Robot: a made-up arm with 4 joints.
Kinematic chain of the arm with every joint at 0, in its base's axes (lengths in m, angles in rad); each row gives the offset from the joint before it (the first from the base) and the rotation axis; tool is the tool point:
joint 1: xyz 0 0 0.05 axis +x
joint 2: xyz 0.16 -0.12 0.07 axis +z
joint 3: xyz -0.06 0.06 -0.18 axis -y
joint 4: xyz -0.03 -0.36 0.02 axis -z
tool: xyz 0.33 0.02 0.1
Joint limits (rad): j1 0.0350..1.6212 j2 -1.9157..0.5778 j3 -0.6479..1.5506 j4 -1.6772..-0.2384
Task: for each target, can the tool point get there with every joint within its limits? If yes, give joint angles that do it. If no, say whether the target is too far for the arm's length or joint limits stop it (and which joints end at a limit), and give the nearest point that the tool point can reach.
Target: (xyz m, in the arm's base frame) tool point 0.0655 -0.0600 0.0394
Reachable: yes | joints 0.4555 -0.4303 0.8883 -1.2159
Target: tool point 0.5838 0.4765 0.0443
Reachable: no: joint limits stop it (at a limit: joint 1, joint 2, joint 3, joint 4) | nearest point 0.4721 0.1946 -0.0988 | short by 0.335 m
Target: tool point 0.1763 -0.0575 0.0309
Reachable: yes | joints 0.5347 -1.4112 0.1949 -1.3390
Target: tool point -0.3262 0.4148 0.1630
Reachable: no: joint limits stop it (at a limit: joint 1, joint 4) | nearest point -0.0088 0.1936 0.0133 | short by 0.415 m
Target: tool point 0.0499 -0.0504 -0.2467
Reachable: yes | joints 1.4694 -1.5499 0.0421 -0.5375
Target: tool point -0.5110 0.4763 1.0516
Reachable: no: too far | nearest point -0.0347 0.0568 0.2304 | short by 1.038 m
